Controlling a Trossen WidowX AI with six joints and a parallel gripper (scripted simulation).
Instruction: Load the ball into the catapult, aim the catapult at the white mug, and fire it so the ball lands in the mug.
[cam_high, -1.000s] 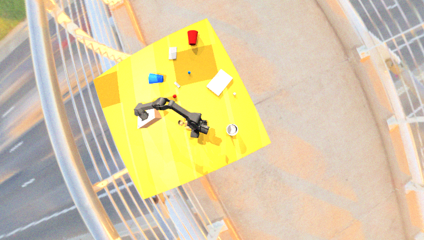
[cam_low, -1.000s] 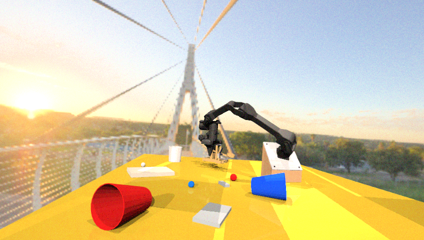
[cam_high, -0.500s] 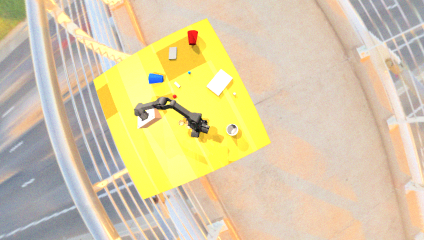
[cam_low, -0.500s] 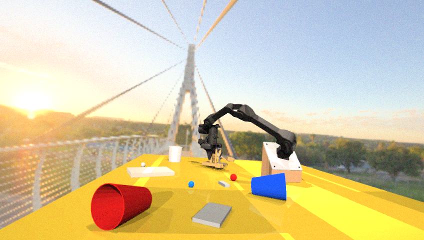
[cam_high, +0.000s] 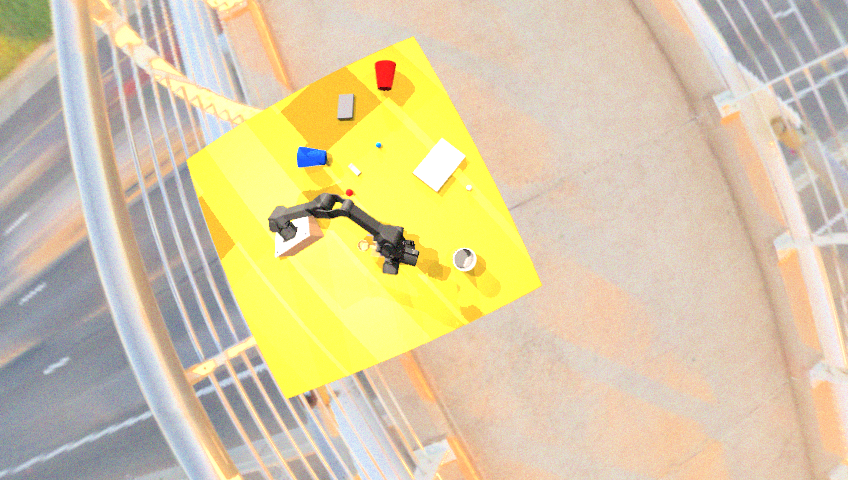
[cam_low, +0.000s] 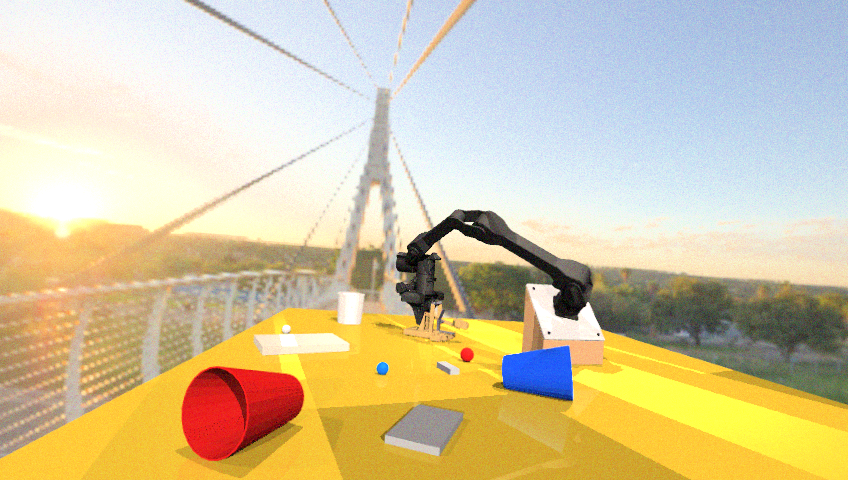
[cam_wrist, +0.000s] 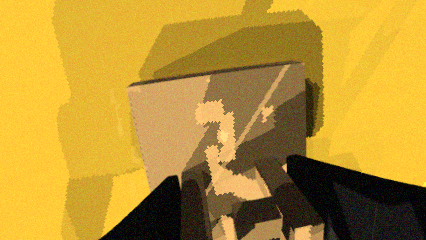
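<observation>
Right now the red ball is 30 cm to the left of my gripper tip, 10 cm behind it and 2 cm below it. Round my gripper tip: white mug 24 cm ahead, 13 cm to the right, 1 cm below; wooden catapult 6 cm behind, 5 cm to the left, 2 cm above; small grey block 39 cm to the left, 5 cm behind, 3 cm below.
</observation>
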